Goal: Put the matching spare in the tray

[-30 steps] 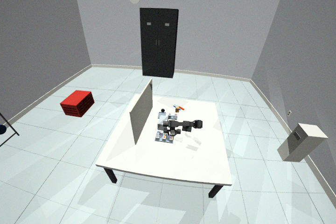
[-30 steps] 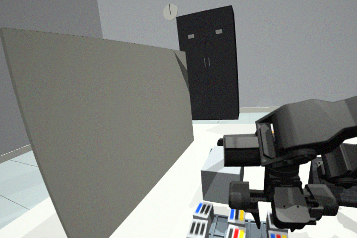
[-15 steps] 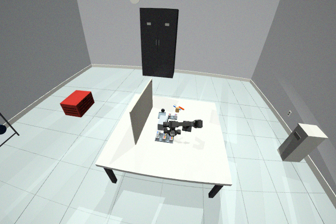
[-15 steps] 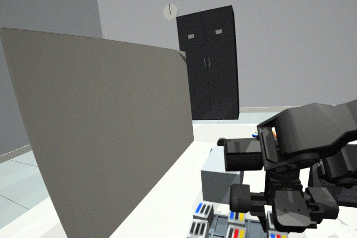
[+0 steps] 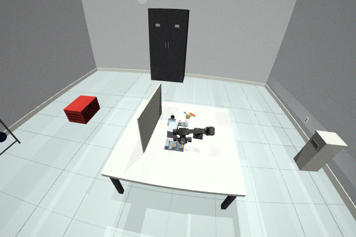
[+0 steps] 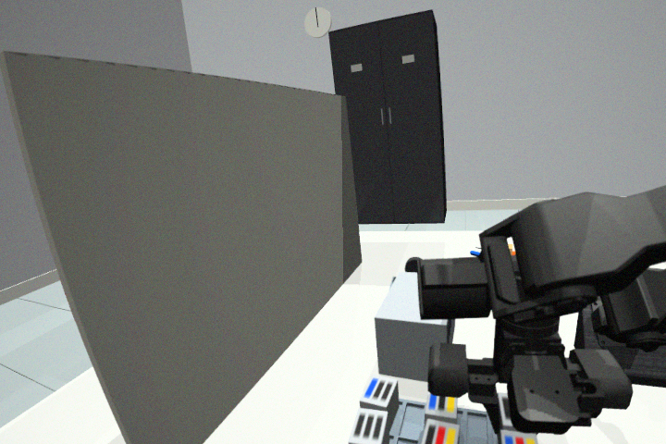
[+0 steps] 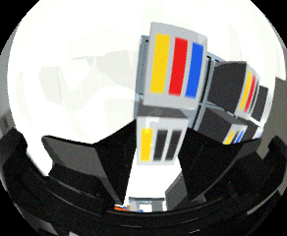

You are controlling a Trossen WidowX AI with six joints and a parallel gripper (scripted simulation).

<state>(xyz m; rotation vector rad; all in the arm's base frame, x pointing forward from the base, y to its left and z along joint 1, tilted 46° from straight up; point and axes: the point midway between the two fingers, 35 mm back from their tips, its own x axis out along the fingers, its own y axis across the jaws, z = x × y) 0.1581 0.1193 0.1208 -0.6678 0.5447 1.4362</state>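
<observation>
Now: the grey mounted unit 16 cm to the right of my gripper tip, 13 cm ahead of it and 3 cm above it. The rest, counted from my gripper tip: tall grey panel 36 cm ahead, 21 cm above, 18 cm to the right.
</observation>
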